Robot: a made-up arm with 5 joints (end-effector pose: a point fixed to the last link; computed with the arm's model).
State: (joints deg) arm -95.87 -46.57 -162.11 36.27 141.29
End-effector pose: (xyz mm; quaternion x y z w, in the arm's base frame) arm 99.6 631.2 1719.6 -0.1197 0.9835 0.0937 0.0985
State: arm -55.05 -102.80 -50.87 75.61 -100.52
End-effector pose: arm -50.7 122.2 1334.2 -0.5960 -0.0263 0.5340 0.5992
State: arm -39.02 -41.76 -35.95 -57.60 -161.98
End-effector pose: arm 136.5 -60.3 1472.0 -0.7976 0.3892 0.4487 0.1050
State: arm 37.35 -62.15 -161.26 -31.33 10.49
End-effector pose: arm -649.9 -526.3 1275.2 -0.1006 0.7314 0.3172 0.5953
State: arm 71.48 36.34 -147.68 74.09 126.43
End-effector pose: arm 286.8 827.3 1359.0 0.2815 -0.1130 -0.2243 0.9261
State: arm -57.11 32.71 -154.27 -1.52 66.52
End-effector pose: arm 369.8 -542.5 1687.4 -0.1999 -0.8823 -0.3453 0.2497
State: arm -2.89 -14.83 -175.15 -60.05 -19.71
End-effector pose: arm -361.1 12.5 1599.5 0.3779 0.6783 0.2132 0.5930
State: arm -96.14 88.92 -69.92 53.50 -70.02
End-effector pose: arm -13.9 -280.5 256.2 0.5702 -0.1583 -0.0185 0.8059
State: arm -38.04 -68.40 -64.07 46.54 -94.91
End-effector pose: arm 42.1 -2.1 1560.2 -0.6380 -0.1503 0.5624 0.5041
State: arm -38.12 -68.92 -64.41 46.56 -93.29
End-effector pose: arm 34.8 2.9 1562.7 -0.6430 -0.1602 0.5513 0.5069
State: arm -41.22 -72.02 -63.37 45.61 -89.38
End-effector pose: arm 10.6 21.5 1557.8 -0.6650 -0.1685 0.5078 0.5211
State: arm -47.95 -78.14 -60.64 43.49 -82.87
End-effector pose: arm -25.6 61.6 1540.4 -0.7056 -0.1725 0.4261 0.5393
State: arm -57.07 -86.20 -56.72 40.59 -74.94
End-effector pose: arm -53.7 121.0 1508.7 -0.7556 -0.1693 0.3230 0.5442
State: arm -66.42 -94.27 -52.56 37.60 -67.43
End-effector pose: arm -59.1 182.2 1469.4 -0.8016 -0.1586 0.2270 0.5299
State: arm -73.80 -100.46 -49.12 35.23 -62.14
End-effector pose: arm -47.8 225.4 1434.7 -0.8337 -0.1435 0.1612 0.5083
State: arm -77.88 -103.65 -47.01 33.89 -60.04
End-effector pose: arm -35.8 243.3 1414.9 -0.8488 -0.1285 0.1317 0.4956
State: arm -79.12 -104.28 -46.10 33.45 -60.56
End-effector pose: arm -30.3 242.9 1409.6 -0.8510 -0.1154 0.1288 0.4959
